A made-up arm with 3 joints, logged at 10 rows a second.
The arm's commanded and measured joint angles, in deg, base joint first. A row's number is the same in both.
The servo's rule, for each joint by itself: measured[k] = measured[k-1] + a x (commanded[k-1-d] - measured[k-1]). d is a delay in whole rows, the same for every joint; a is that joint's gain. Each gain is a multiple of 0.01, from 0.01 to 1. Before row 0 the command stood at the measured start. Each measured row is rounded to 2 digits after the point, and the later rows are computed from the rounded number. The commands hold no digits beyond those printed.
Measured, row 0:
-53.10 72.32 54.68
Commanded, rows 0 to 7:
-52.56 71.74 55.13
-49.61 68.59 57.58
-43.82 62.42 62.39
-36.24 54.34 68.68
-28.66 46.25 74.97
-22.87 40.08 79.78
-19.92 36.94 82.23
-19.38 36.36 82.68
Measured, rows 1 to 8:
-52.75 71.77 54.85
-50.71 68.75 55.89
-46.23 62.74 58.36
-39.74 54.76 62.28
-32.54 46.68 67.10
-26.25 40.41 71.92
-22.14 37.11 75.84
-20.35 36.40 78.44
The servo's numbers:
d 0
a 0.65 0.95 0.38

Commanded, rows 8 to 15:
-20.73 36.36 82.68
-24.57 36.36 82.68
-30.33 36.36 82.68
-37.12 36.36 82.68
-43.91 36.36 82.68
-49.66 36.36 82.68
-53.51 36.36 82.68
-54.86 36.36 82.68
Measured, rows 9 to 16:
-20.60 36.36 80.05
-23.18 36.36 81.05
-27.83 36.36 81.67
-33.87 36.36 82.05
-40.40 36.36 82.29
-46.42 36.36 82.44
-51.03 36.36 82.53
-53.52 36.36 82.59

